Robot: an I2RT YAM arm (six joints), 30 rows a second.
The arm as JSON. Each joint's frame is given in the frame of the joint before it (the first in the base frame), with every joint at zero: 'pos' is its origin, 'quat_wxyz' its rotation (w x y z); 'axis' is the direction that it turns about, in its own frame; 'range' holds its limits. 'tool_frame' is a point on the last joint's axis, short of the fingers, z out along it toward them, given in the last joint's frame.
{
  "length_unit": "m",
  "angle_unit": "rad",
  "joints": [
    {
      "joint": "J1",
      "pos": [
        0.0,
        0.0,
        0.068
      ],
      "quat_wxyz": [
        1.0,
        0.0,
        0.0,
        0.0
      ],
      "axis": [
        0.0,
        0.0,
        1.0
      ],
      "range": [
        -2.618,
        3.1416
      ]
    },
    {
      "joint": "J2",
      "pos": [
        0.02,
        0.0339,
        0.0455
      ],
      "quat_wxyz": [
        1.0,
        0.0,
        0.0,
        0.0
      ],
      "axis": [
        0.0,
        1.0,
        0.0
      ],
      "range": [
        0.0,
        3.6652
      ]
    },
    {
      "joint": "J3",
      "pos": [
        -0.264,
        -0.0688,
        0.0
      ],
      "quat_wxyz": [
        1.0,
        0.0,
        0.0,
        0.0
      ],
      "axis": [
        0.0,
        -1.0,
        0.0
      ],
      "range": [
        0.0,
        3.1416
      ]
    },
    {
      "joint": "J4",
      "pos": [
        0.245,
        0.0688,
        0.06
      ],
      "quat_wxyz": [
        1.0,
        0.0,
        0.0,
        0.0
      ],
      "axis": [
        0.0,
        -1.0,
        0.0
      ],
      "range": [
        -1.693,
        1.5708
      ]
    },
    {
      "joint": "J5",
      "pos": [
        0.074,
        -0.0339,
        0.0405
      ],
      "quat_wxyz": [
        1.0,
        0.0,
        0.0,
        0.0
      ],
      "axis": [
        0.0,
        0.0,
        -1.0
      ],
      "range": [
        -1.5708,
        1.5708
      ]
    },
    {
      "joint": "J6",
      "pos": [
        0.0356,
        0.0,
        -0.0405
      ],
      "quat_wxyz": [
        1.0,
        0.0,
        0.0,
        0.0
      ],
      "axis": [
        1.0,
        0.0,
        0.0
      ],
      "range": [
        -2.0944,
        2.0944
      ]
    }
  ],
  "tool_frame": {
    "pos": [
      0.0,
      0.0,
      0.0
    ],
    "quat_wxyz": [
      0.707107,
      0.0,
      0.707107,
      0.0
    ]
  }
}
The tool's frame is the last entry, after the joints.
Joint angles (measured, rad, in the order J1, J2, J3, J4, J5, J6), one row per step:
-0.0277 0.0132 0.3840 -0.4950 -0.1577 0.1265
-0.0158 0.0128 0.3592 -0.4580 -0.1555 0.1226
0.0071 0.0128 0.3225 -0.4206 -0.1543 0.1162
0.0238 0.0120 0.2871 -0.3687 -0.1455 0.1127
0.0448 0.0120 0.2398 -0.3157 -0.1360 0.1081
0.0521 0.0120 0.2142 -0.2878 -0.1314 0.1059
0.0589 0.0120 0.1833 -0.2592 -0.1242 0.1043
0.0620 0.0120 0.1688 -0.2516 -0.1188 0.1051
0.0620 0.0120 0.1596 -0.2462 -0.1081 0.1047
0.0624 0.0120 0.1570 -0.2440 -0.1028 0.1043
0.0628 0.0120 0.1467 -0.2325 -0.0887 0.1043
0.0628 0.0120 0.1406 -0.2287 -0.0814 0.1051
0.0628 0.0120 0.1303 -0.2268 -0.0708 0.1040
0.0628 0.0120 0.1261 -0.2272 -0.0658 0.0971
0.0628 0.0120 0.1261 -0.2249 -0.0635 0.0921
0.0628 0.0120 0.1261 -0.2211 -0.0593 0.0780
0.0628 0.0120 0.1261 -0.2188 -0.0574 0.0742
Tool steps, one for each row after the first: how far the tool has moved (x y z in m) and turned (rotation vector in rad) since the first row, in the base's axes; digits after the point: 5 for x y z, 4 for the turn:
0.00359 0.00071 -0.00382 -0.0044 -0.0131 0.0102
0.00847 0.00241 -0.01155 -0.0107 -0.0148 0.0326
0.01303 0.00354 -0.01741 -0.0150 -0.0327 0.0408
0.01861 0.00523 -0.02731 -0.0201 -0.0392 0.0528
0.02143 0.00587 -0.03286 -0.0225 -0.0418 0.0558
0.02461 0.00644 -0.04021 -0.0248 -0.0398 0.0556
0.02598 0.00663 -0.04432 -0.0248 -0.0328 0.0533
0.02689 0.00631 -0.04689 -0.0265 -0.0289 0.0428
0.02716 0.00617 -0.04754 -0.0275 -0.0286 0.0380
0.02821 0.00578 -0.04982 -0.0290 -0.0296 0.0244
0.02878 0.00556 -0.05151 -0.0292 -0.0272 0.0170
0.02966 0.00523 -0.05486 -0.0320 -0.0188 0.0068
0.03000 0.00508 -0.05635 -0.0396 -0.0151 0.0027
0.03003 0.00500 -0.05610 -0.0447 -0.0180 0.0009
0.03010 0.00485 -0.05569 -0.0588 -0.0235 -0.0017
0.03013 0.00479 -0.05544 -0.0627 -0.0262 -0.0032

